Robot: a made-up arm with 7 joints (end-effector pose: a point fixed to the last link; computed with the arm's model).
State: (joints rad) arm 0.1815 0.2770 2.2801 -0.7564 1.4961 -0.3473 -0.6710
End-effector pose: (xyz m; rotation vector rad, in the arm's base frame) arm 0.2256 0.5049 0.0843 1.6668 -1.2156 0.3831
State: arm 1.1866 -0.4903 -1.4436 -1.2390 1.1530 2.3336 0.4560
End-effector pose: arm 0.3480 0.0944 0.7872 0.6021 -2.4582 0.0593
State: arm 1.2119 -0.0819 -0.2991 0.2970 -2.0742 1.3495 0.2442
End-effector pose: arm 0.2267 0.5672 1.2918 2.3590 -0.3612 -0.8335
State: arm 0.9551 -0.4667 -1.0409 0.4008 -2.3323 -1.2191 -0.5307
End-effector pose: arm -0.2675 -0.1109 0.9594 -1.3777 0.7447 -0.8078
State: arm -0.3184 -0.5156 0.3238 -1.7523 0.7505 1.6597 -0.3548
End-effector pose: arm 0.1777 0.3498 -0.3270 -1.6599 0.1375 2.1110
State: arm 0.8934 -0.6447 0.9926 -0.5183 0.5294 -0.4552 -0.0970
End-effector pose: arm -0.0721 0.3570 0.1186 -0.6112 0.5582 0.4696
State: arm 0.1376 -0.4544 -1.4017 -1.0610 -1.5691 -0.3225 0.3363
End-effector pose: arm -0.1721 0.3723 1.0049 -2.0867 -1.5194 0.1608
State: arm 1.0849 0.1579 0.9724 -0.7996 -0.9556 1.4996 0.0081
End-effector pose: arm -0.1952 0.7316 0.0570 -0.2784 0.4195 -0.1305
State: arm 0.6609 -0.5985 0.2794 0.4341 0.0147 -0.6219 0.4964
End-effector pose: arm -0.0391 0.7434 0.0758 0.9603 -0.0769 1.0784
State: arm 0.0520 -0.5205 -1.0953 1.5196 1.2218 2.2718 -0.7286
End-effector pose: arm -0.3115 0.2590 0.5941 2.3213 0.6963 1.5735
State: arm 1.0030 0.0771 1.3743 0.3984 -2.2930 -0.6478 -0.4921
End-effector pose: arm -0.0163 1.1492 0.1514 1.5770 0.1121 0.9307
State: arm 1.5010 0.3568 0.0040 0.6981 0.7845 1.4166 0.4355
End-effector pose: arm 0.1136 -0.1395 0.4933 -0.6642 -0.2647 -0.2529
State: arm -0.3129 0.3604 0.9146 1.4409 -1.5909 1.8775 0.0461
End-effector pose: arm 0.6628 0.4047 -0.4010 -1.0533 -1.9499 0.3853
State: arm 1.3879 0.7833 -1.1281 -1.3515 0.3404 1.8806 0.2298
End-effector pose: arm 0.2996 0.2431 0.5104 1.1581 -0.6905 -0.1238
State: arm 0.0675 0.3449 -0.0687 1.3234 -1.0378 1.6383 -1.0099
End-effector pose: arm 0.6318 0.4854 0.1371 -0.5810 -1.1401 -2.0547
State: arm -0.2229 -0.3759 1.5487 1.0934 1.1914 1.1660 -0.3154
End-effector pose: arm -0.2866 0.6688 -0.1596 1.1951 1.3811 0.1286
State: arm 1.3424 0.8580 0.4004 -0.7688 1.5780 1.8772 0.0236
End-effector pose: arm 0.7061 0.1496 0.3100 -0.9162 -0.7013 1.3179
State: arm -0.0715 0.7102 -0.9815 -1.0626 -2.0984 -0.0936 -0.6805
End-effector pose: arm 0.4520 0.8157 0.8995 2.6764 0.5546 -0.0845
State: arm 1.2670 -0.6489 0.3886 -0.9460 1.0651 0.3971 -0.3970
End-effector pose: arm 0.1976 0.2521 0.4502 -1.0841 -0.4309 0.9566
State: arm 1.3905 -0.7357 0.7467 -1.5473 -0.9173 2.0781 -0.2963
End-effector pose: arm -0.3225 0.4449 0.2306 -0.6191 -0.1943 0.3262
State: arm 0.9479 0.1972 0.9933 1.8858 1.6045 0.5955 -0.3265
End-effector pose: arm -0.3611 0.5748 0.4965 -2.3345 -0.6712 -1.9785
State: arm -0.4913 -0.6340 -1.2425 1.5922 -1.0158 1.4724 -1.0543
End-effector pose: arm 0.4594 0.7645 0.0544 0.0631 -0.4589 -1.5209
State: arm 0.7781 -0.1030 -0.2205 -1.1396 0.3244 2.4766 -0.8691
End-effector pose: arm 0.2689 0.4918 0.4135 -1.0547 -1.2109 -0.2760
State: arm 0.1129 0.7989 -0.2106 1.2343 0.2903 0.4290 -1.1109
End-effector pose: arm 0.2074 0.1991 0.0995 -1.5381 0.0119 -2.0474
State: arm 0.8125 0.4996 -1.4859 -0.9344 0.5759 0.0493 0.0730
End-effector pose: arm 0.0280 0.4731 0.5023 1.6771 -0.1352 0.9053
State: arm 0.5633 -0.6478 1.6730 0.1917 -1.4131 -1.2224 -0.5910
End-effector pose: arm 0.0530 0.5485 -0.4561 0.0900 0.6826 1.1307
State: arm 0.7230 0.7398 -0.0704 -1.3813 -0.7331 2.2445 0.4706
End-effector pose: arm 0.0550 0.7271 0.4208 0.3440 0.4752 0.0362
